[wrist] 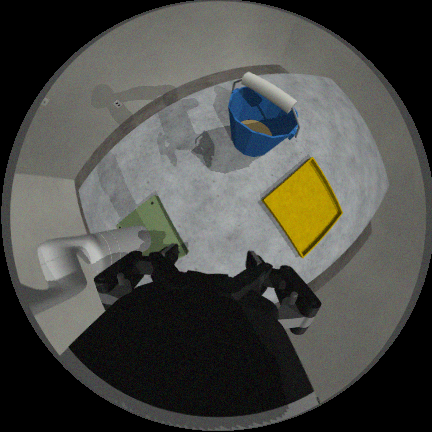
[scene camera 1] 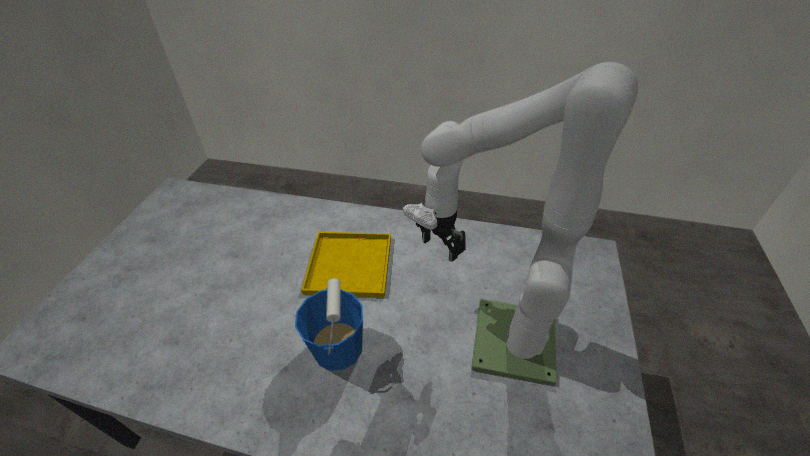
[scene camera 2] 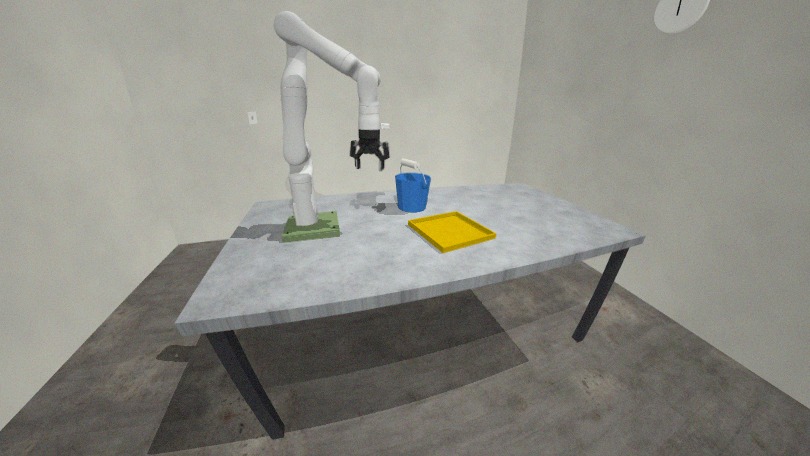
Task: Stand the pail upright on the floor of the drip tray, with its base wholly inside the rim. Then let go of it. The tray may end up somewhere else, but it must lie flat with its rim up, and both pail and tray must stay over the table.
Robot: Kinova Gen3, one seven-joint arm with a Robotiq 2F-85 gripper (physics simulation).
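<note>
A blue pail stands upright on the table, its white handle grip raised above the opening. Something tan shows at its bottom inside. A yellow drip tray lies flat, rim up, beside the pail and apart from it. My gripper is open and empty, pointing down, high above the table. In scene camera 1 it is to the right of the tray and the pail.
The grey table carries the green base plate of my arm, apart from the pail and tray. In scene camera 2 the tray lies nearer the camera than the pail.
</note>
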